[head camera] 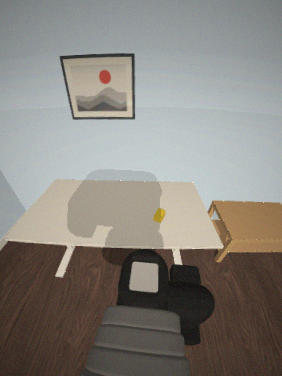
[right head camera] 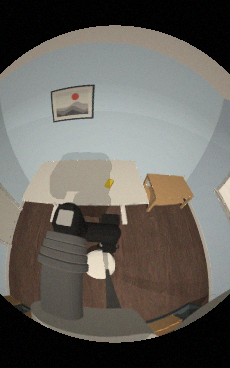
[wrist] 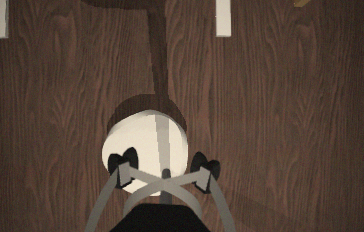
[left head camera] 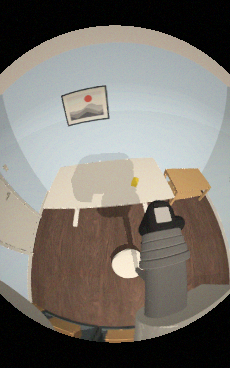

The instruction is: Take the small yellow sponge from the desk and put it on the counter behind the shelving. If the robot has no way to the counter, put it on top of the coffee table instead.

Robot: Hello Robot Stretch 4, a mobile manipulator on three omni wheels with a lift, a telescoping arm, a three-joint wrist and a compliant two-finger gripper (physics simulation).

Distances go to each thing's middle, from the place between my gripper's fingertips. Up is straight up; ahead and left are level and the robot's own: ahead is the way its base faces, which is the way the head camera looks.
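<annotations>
The framed picture (head camera: 99,86) is a long way to the left of my hand, far ahead of my hand and far above my hand.
</annotations>
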